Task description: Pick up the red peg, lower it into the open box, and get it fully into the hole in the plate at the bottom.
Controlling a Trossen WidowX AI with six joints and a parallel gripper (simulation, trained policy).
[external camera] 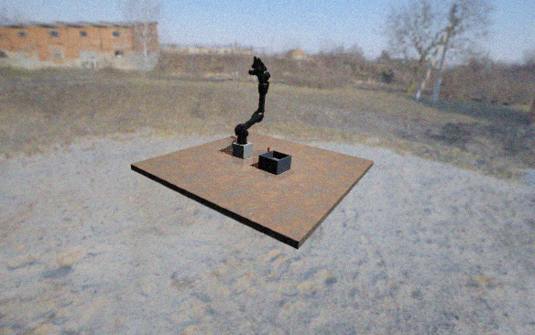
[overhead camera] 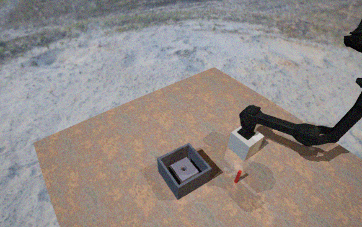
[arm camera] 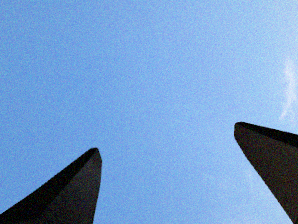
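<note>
Now: the red peg 69 cm below my gripper tip, 23 cm ahead of it and 13 cm to the right of it. Also, from my gripper tip: grey box: 70 cm below, 39 cm ahead, 30 cm to the right; grey plate: 68 cm below, 39 cm ahead, 30 cm to the right.
</note>
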